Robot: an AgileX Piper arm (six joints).
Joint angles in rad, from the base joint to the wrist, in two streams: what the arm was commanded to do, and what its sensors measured. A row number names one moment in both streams.
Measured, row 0:
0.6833 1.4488 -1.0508 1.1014 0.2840 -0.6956
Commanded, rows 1 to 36:
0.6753 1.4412 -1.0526 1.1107 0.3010 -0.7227
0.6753 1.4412 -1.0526 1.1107 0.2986 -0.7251
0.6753 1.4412 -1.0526 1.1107 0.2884 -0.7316
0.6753 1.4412 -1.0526 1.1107 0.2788 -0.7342
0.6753 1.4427 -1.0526 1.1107 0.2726 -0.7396
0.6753 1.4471 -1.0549 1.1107 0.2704 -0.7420
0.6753 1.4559 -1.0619 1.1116 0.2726 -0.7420
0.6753 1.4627 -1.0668 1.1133 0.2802 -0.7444
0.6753 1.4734 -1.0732 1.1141 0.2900 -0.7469
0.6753 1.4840 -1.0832 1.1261 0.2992 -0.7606
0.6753 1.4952 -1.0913 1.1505 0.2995 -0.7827
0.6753 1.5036 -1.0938 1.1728 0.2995 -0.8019
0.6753 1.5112 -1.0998 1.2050 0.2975 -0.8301
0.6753 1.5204 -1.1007 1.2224 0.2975 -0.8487
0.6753 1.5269 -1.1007 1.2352 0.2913 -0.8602
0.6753 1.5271 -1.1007 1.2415 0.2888 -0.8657
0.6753 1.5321 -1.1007 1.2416 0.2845 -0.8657
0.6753 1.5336 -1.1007 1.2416 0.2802 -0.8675
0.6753 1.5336 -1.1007 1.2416 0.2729 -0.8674
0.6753 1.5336 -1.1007 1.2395 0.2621 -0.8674
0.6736 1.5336 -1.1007 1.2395 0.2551 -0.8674
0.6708 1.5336 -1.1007 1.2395 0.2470 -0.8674
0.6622 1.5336 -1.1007 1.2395 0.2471 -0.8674
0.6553 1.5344 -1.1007 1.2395 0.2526 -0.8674
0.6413 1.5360 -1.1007 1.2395 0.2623 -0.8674
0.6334 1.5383 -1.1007 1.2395 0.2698 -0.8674
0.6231 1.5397 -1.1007 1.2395 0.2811 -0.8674
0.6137 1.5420 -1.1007 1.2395 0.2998 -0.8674
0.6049 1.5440 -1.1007 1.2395 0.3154 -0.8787
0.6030 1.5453 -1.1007 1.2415 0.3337 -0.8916
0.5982 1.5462 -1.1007 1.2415 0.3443 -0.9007
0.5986 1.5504 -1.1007 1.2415 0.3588 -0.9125
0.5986 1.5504 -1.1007 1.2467 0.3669 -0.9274
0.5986 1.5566 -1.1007 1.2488 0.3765 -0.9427
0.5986 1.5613 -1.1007 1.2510 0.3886 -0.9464
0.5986 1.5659 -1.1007 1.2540 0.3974 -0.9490
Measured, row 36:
0.6081 1.5503 -1.0938 1.2384 0.3699 -0.9173
